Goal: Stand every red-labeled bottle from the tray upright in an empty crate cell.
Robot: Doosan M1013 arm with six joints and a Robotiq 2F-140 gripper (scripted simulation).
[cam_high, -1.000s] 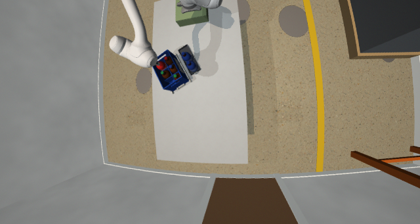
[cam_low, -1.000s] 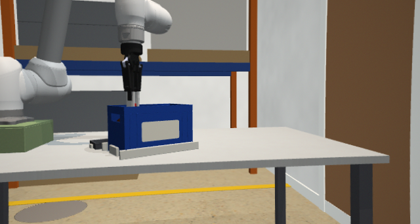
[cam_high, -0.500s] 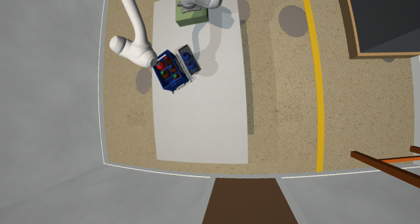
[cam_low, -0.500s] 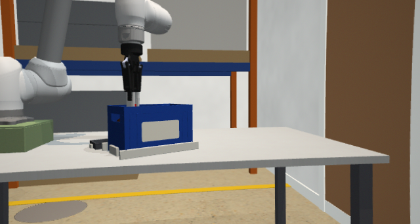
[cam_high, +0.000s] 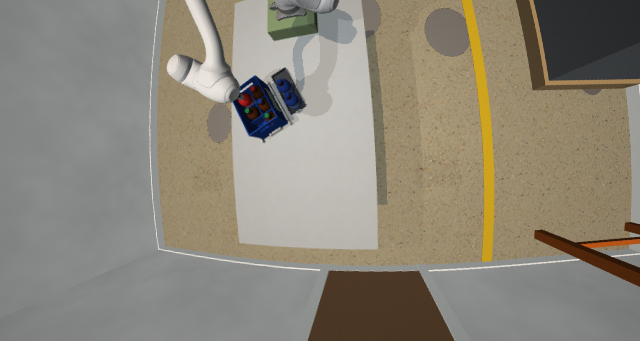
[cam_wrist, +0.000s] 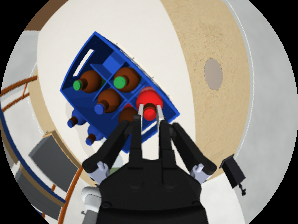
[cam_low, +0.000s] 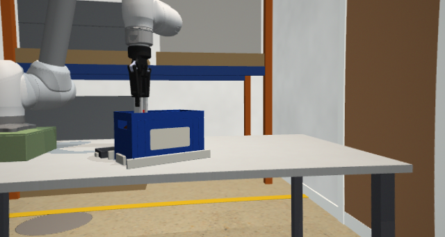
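The red-labeled bottle is 9 cm below my hand. From my hand the other things lie so: blue crate (5 cm ahead, 8 cm to the left, 11 cm below).
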